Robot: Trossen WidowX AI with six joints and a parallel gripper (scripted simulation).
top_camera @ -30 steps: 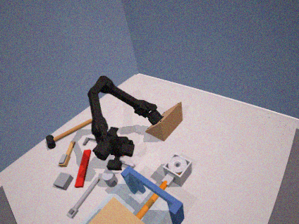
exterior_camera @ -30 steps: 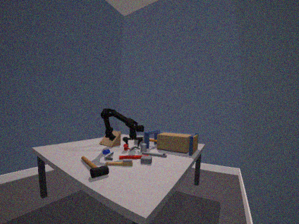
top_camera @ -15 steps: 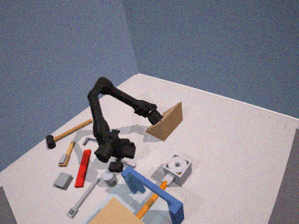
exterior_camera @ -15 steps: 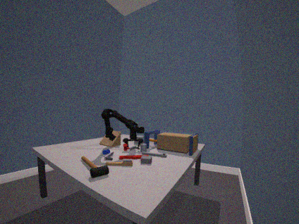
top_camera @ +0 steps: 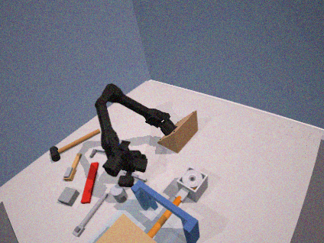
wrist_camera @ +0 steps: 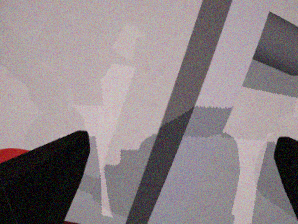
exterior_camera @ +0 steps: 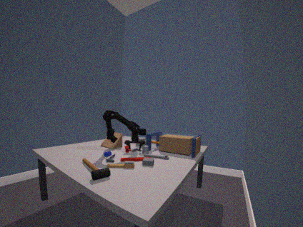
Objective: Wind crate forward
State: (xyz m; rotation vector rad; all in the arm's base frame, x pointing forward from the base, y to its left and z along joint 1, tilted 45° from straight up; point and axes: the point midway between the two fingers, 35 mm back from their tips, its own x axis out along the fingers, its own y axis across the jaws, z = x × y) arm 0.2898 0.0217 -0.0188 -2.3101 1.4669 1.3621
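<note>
My gripper tip is now 20 mm to the left of the winch handle, 10 mm below it and 10 mm past it. Also, from my gripper tip: blue peg (260 mm to the right, 30 mm behind, 10 mm above); then red knob (60 mm to the right, 20 mm behind, 20 mm above); then red bar (170 mm ahead, 160 mm to the right).
</note>
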